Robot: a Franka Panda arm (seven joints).
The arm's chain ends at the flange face. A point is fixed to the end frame.
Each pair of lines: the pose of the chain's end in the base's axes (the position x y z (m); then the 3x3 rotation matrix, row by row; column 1 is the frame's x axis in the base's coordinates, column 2 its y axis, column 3 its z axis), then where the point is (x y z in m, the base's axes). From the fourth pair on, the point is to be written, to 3 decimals.
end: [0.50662, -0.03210, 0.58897], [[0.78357, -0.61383, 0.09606], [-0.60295, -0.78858, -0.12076], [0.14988, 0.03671, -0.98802]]
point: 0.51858 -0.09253 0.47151
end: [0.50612, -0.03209, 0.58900], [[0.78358, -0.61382, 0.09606], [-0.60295, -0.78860, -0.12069], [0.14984, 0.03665, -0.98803]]
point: 0.51808 -0.09251 0.47154
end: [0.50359, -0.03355, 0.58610], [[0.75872, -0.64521, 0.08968], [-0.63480, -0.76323, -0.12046], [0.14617, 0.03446, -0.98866]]
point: 0.51292 -0.09392 0.46837
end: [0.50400, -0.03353, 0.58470], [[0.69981, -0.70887, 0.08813], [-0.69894, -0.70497, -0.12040], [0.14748, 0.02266, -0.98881]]
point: 0.509 -0.094 0.467
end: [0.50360, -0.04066, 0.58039], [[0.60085, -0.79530, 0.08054], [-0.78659, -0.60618, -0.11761], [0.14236, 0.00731, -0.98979]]
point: 0.502 -0.099 0.461
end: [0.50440, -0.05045, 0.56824], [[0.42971, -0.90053, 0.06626], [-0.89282, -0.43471, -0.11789], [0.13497, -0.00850, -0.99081]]
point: 0.492 -0.106 0.448
